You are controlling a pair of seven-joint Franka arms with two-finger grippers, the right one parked.
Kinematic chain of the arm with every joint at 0, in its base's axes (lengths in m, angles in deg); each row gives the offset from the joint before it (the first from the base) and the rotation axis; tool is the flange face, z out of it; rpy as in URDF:
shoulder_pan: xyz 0 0 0.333 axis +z
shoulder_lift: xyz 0 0 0 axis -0.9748 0.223 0
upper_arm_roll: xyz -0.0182 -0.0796 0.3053 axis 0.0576 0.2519 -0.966
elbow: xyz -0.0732 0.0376 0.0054 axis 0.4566 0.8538 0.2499
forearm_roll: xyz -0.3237 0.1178 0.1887 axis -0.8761 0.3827 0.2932
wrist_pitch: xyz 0 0 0 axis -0.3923 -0.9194 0.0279
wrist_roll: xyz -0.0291 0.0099 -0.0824 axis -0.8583 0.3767 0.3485
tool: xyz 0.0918 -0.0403 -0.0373 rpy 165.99 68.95 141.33
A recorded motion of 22 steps. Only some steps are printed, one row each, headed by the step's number.
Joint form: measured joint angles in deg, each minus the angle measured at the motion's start. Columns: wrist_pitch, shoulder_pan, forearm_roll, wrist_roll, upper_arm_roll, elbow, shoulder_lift.
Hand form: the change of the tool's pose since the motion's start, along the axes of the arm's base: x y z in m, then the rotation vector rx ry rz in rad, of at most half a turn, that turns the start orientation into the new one. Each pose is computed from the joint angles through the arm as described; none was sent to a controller.
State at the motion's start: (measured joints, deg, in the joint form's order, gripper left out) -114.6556 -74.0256 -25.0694 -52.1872 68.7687 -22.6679 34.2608
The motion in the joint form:
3: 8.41 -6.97 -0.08 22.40 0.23 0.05 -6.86
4: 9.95 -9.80 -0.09 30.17 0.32 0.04 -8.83
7: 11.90 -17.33 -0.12 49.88 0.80 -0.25 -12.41
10: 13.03 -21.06 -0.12 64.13 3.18 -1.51 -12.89
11: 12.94 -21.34 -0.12 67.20 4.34 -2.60 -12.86
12: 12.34 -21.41 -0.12 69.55 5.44 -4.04 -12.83
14: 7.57 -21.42 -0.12 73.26 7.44 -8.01 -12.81
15: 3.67 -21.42 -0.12 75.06 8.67 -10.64 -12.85
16: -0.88 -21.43 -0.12 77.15 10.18 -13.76 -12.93
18: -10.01 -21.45 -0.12 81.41 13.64 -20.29 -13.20
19: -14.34 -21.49 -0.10 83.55 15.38 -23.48 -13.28
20: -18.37 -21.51 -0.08 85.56 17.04 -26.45 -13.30
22: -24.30 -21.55 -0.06 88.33 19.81 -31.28 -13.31
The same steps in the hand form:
3: -0.0194 -0.0830 0.0635 -0.0255 0.0629 0.2493
4: -0.0270 -0.1144 0.0823 -0.0296 0.0706 0.3300
7: -0.0495 -0.1969 0.1147 -0.0389 0.0885 0.5277
10: -0.0699 -0.2568 0.1073 -0.0177 0.1475 0.6674
11: -0.0764 -0.2699 0.0981 -0.0053 0.1688 0.6965
12: -0.0825 -0.2800 0.0868 0.0062 0.1858 0.7190
14: -0.0913 -0.2966 0.0608 0.0032 0.1807 0.7596
15: -0.0967 -0.3064 0.0454 -0.0084 0.1653 0.7778
16: -0.1048 -0.3180 0.0277 -0.0225 0.1480 0.7972
18: -0.1279 -0.3424 -0.0074 -0.0512 0.1172 0.8287
19: -0.1417 -0.3536 -0.0244 -0.0638 0.1051 0.8428
20: -0.1556 -0.3632 -0.0403 -0.0756 0.0951 0.8554
22: -0.1817 -0.3771 -0.0661 -0.0871 0.0862 0.8645

